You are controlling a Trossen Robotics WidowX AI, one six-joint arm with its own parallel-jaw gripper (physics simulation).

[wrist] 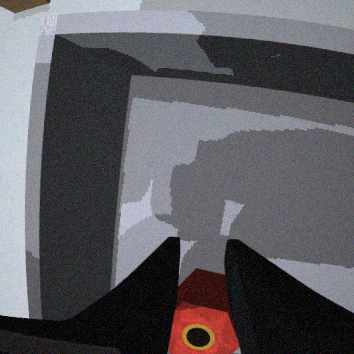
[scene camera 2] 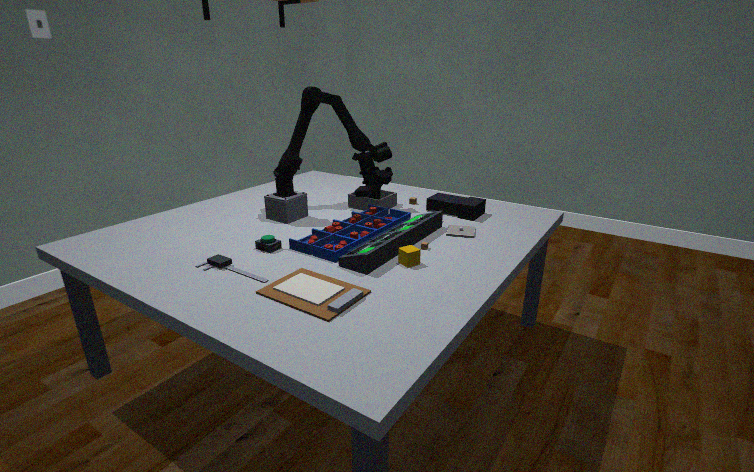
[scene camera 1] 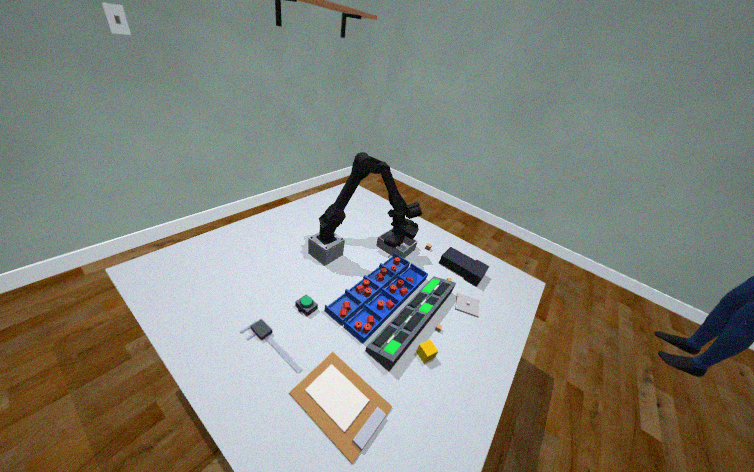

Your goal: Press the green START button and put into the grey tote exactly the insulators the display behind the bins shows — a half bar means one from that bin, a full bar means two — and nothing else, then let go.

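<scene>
The grey tote (scene camera 1: 389,248) (scene camera 2: 371,202) (wrist: 80,175) stands beyond the far end of the bins. My gripper (scene camera 1: 393,240) (scene camera 2: 367,192) (wrist: 201,248) is low inside it, shut on a red hexagonal insulator (wrist: 199,320) whose ringed end shows between the fingers. The arm hides part of the tote's inside in the scene views. The blue bins (scene camera 1: 348,328) (scene camera 2: 314,249) hold several red insulators. The display (scene camera 1: 390,360) (scene camera 2: 356,267) behind them shows green bars near both ends and mid-length; their exact lengths are hard to read. The green START button (scene camera 1: 306,301) (scene camera 2: 268,238) stands left of the bins.
A small wooden block (scene camera 1: 428,246) (scene camera 2: 412,200) (wrist: 22,5) lies beside the tote. A black box (scene camera 1: 463,265) (scene camera 2: 455,205), a pale plate (scene camera 1: 467,306), and a yellow cube (scene camera 1: 427,351) (scene camera 2: 408,256) lie beyond the display. A caliper (scene camera 1: 283,355) and a clipboard (scene camera 1: 303,391) lie at the front.
</scene>
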